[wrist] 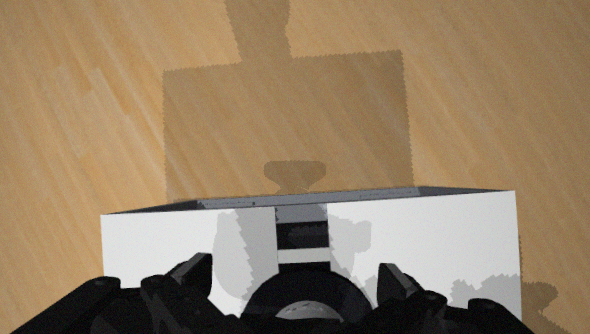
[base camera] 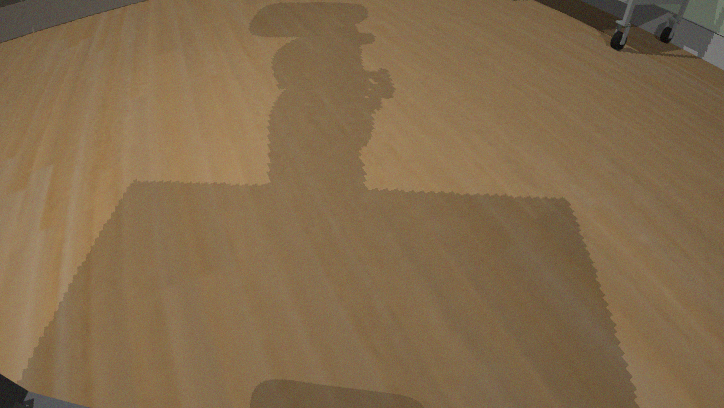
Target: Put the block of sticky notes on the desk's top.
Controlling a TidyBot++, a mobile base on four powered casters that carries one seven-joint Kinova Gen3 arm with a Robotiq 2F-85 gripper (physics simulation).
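Places are measured from the arm's base along level axes (x ahead, y right, z down), in metres.
Where they show: gripper, fingertip midpoint: (wrist: 294, 277).
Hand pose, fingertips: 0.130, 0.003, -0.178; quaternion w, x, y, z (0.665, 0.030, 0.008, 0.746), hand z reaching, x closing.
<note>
After its pixels a point has its place, as x, y, z.
My gripper (wrist: 294, 277) {0.130, 0.003, -0.178} is open, with its two black fingers wide apart and no object between them. It hangs above the white top of the robot's own base (wrist: 425, 240) {0.102, 0.140, 0.014} in the wrist view. The block of sticky notes does not show in the base camera view or the wrist view. The desk cannot be made out in either view.
A wooden floor (base camera: 506, 126) {0.653, 0.204, 0.396} (wrist: 100, 150) {0.290, -0.537, 0.397} stretches ahead, with the robot's shadow on it. A light metal frame (base camera: 628, 20) {1.091, 0.639, 0.306} on black casters stands at the far right, near a wall. A grey strip (base camera: 45, 17) {1.303, -1.210, 0.359} borders the floor at the far left.
</note>
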